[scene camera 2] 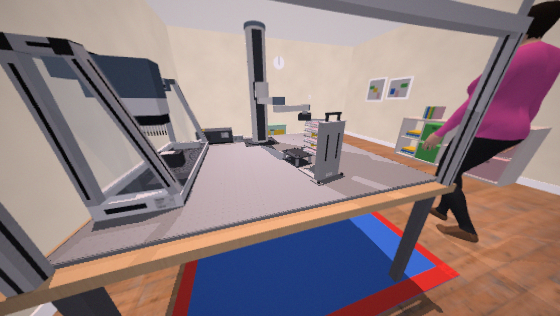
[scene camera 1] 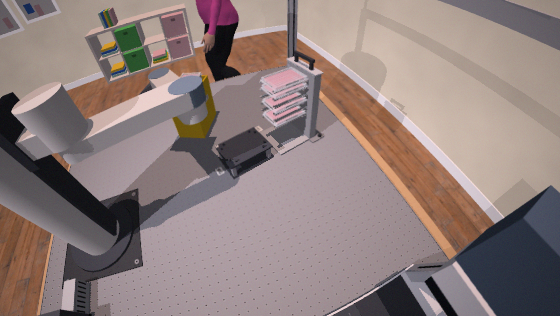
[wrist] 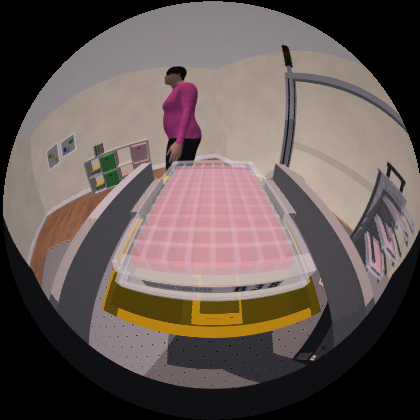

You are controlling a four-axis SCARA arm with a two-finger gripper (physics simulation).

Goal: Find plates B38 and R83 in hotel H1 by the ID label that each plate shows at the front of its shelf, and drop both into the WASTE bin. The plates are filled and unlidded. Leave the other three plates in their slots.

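Pixels of known places: gripper, fingertip midpoint: (wrist: pixel 212 170); arm's base, origin of the base link: (scene camera 2: pixel 260 142) (scene camera 1: pixel 104 236).
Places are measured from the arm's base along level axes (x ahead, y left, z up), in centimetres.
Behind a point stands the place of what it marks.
Plate B38 (wrist: pixel 212 225) @[x 42.0, y 36.3, z 23.6 cm], clear with pink wells and its label "B38" at the front edge, is level between the fingers of my gripper (wrist: pixel 212 170) @[x 44.8, y 41.4, z 23.9 cm], which is shut on it. In the wrist view the yellow WASTE bin (wrist: pixel 165 325) @[x 38.1, y 33.5, z 21.3 cm] shows under the plate; in scene camera 1 the bin (scene camera 1: pixel 192 132) @[x 40.6, y 31.7, z 4.3 cm] stands below the arm's end, which hides most of it. In scene camera 2 the gripper (scene camera 2: pixel 304 116) is small and dark. Hotel H1 (scene camera 1: pixel 313 105) @[x 82.6, y 11.7, z 17.5 cm] (scene camera 2: pixel 330 152) @[x 83.5, y 18.3, z 15.3 cm] holds several pink plates (scene camera 1: pixel 284 79) @[x 73.6, y 15.2, z 27.8 cm] on its shelves. Their labels, R83 among them, are not readable.
A black raised stand (scene camera 1: pixel 245 145) @[x 58.0, y 12.8, z 7.3 cm] (scene camera 2: pixel 297 154) @[x 60.8, y 11.7, z 7.3 cm] is between the bin and the hotel. A large framed machine (scene camera 2: pixel 125 90) @[x 77.8, y -54.3, z 41.2 cm] is at the left of scene camera 2. A person (scene camera 1: pixel 218 30) (scene camera 2: pixel 510 100) (wrist: pixel 182 115) stands beyond the table edge, near a shelf unit (scene camera 1: pixel 97 64).
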